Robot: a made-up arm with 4 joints.
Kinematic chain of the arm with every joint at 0, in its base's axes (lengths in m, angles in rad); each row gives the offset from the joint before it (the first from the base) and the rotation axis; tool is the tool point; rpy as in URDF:
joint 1: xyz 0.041 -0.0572 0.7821 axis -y
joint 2: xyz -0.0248 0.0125 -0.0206 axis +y
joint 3: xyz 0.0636 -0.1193 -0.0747 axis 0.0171 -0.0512 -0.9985
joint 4: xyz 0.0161 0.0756 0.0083 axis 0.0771 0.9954 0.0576
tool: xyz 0.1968 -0.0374 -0.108 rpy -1.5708 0 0
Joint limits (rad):
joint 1: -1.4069..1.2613
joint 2: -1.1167..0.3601
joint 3: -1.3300..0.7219
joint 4: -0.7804..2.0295
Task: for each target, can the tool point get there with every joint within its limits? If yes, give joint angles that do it. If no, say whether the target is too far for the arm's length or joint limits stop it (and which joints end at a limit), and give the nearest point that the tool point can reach.
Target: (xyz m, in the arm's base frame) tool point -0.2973 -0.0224 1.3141
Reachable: no: too far | nearest point -0.0860 -0.1072 1.0333 | short by 0.361 m
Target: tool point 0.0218 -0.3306 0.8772
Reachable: no: joint limits stop it (at a limit: joint 3, joint 4) | nearest point -0.0023 -0.2950 0.9965 | short by 0.127 m
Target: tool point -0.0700 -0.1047 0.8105
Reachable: no: joint limits stop it (at a limit: joint 1, joint 4) | nearest point -0.2041 -0.0757 0.8218 | short by 0.138 m
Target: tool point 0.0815 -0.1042 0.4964
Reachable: yes | joints -0.7523 -0.8370 -0.1552 1.1649
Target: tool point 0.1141 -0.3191 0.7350
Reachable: no: joint limits stop it (at a limit: joint 2, joint 3, joint 4) | nearest point 0.2008 -0.3177 0.6791 | short by 0.103 m
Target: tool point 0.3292 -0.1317 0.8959
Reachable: yes | joints 0.6837 -0.3587 0.0319 0.0349
